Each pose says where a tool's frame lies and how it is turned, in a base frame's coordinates. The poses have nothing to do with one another.
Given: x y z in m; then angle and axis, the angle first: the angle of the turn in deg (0 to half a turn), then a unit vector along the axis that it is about.
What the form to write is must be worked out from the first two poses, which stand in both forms.
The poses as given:
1: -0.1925 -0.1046 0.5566 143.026 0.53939 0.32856 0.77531
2: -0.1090 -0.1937 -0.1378 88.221 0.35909 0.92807 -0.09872
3: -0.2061 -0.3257 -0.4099 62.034 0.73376 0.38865 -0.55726
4: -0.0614 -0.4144 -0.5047 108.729 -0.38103 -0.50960 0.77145
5: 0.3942 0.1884 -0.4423 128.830 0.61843 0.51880 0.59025
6: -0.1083 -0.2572 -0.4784 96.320 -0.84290 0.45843 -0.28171
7: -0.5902 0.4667 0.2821 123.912 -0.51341 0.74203 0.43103
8: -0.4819 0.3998 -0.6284 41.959 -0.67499 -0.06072 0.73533
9: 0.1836 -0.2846 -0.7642 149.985 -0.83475 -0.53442 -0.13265
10: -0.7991 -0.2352 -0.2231 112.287 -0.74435 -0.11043 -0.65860
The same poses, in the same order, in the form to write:
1: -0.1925 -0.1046 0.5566 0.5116 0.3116 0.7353 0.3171
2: -0.1090 -0.1937 -0.1378 0.2499 0.6460 -0.0687 0.7180
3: -0.2061 -0.3257 -0.4099 0.3781 0.2003 -0.2872 0.8570
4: -0.0614 -0.4144 -0.5047 -0.3097 -0.4142 0.6270 0.5826
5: 0.3942 0.1884 -0.4423 0.5578 0.4679 0.5324 0.4318
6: -0.1083 -0.2572 -0.4784 -0.6280 0.3415 -0.2099 0.6671
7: -0.5902 0.4667 0.2821 -0.4531 0.6549 0.3804 0.4701
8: -0.4819 0.3998 -0.6284 -0.2417 -0.0217 0.2633 0.9337
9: 0.1836 -0.2846 -0.7642 -0.8063 -0.5162 -0.1281 0.2589
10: -0.7991 -0.2352 -0.2231 -0.6181 -0.0917 -0.5469 0.5571
